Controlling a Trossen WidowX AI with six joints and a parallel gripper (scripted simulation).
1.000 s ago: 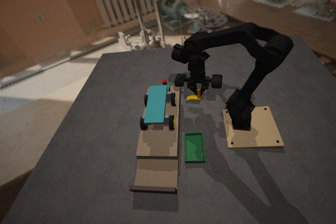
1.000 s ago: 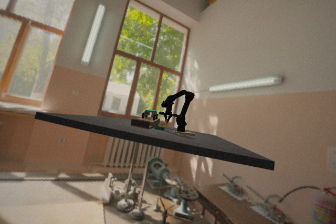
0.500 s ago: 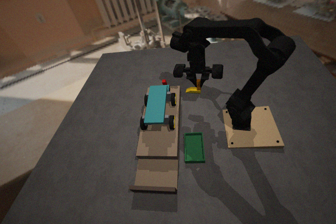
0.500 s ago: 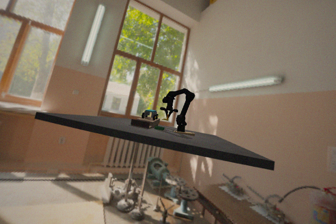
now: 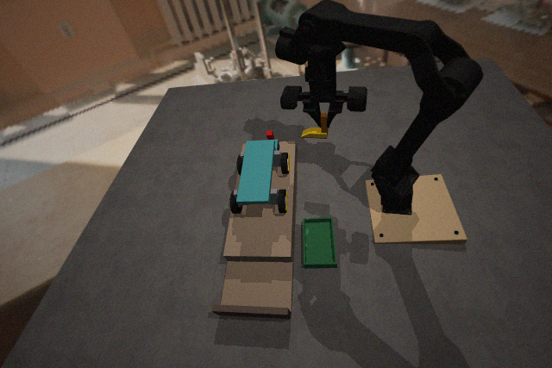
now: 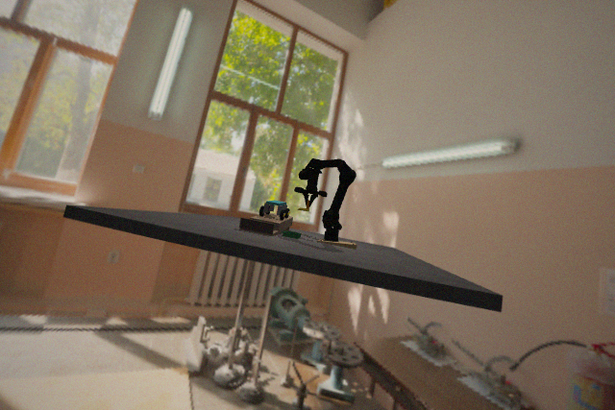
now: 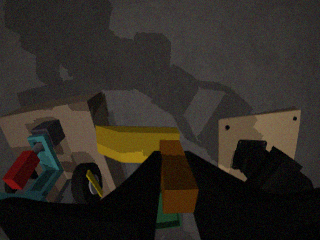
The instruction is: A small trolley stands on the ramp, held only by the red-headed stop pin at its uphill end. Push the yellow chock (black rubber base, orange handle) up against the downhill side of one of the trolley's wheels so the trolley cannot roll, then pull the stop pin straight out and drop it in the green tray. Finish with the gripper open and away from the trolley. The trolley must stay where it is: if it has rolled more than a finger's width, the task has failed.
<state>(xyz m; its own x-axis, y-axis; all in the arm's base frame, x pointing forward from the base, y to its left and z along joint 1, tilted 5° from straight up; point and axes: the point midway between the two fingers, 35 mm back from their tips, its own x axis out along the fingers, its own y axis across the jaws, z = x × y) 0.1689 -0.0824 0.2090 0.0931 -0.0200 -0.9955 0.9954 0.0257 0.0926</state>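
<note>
Right now my gripper tip is 20 mm short of the yellow chock and 10 mm above it. Also, from my gripper tip: green tray 20 mm behind, 220 mm to the left, 170 mm below; red-headed stop pin 130 mm ahead, 30 mm to the left, 30 mm below; trolley 130 mm ahead, 140 mm to the left, 50 mm below.
</note>
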